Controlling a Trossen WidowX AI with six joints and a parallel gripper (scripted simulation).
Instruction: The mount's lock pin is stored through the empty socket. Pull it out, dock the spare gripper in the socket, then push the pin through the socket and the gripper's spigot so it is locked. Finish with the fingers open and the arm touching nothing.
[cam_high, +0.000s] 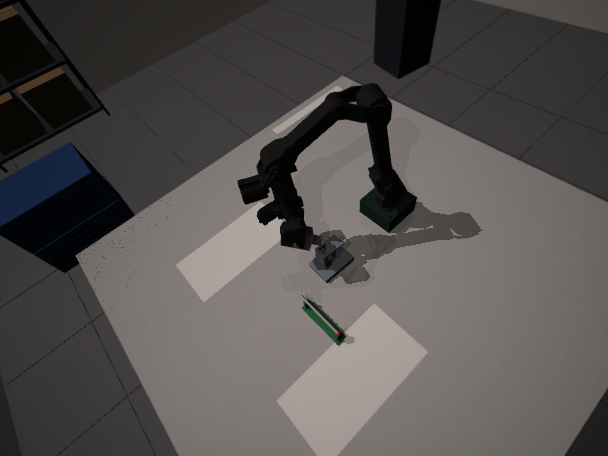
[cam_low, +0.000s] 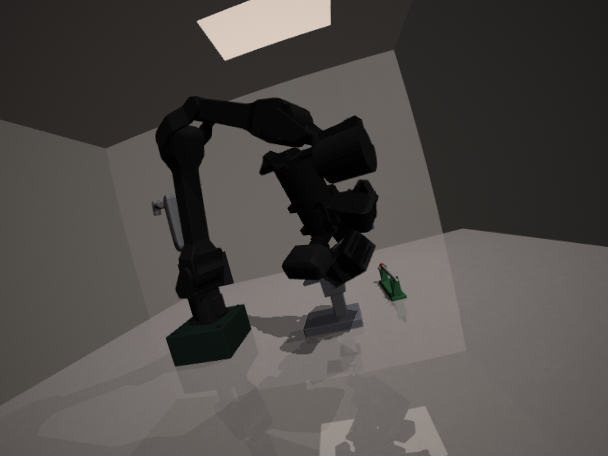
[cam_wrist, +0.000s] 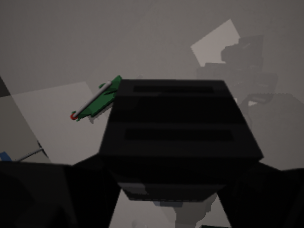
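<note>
The grey mount is 60 mm below my gripper tip, 50 mm to the left of it and 50 mm behind it. Also, from my gripper tip: green stand: 190 mm to the left, 90 mm below, 60 mm ahead; spare gripper: 10 mm behind, 10 mm above.
</note>
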